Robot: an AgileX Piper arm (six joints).
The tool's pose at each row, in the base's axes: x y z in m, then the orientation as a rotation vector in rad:
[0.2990 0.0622 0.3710 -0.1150 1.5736 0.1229]
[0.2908 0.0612 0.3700 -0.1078 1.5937 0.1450]
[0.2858 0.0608 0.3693 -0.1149 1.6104 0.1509]
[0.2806 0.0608 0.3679 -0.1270 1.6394 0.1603]
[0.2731 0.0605 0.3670 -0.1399 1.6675 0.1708]
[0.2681 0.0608 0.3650 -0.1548 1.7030 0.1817]
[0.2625 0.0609 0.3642 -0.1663 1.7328 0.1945]
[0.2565 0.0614 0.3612 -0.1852 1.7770 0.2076]
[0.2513 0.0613 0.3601 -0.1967 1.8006 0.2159]
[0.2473 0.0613 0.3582 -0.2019 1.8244 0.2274]
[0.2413 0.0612 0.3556 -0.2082 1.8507 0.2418]
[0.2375 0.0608 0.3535 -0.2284 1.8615 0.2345]
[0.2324 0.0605 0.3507 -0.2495 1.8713 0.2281]
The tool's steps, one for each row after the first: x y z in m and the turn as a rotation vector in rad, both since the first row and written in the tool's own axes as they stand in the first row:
[0.0010 0.0002 -0.0083 -0.0091 0.0191 0.0200]
[0.0018 0.0006 -0.0133 -0.0169 0.0362 0.0205]
[0.0032 0.0014 -0.0184 -0.0297 0.0659 0.0209]
[0.0042 0.0022 -0.0258 -0.0437 0.0948 0.0215]
[0.0062 0.0032 -0.0307 -0.0588 0.1313 0.0216]
[0.0070 0.0042 -0.0362 -0.0731 0.1619 0.0246]
[0.0101 0.0056 -0.0421 -0.0916 0.2074 0.0243]
[0.0112 0.0062 -0.0472 -0.1030 0.2319 0.0241]
[0.0131 0.0068 -0.0512 -0.1125 0.2561 0.0297]
[0.0158 0.0076 -0.0571 -0.1243 0.2829 0.0366]
[0.0179 0.0078 -0.0609 -0.1318 0.2955 0.0207]
[0.0207 0.0082 -0.0660 -0.1403 0.3073 0.0048]

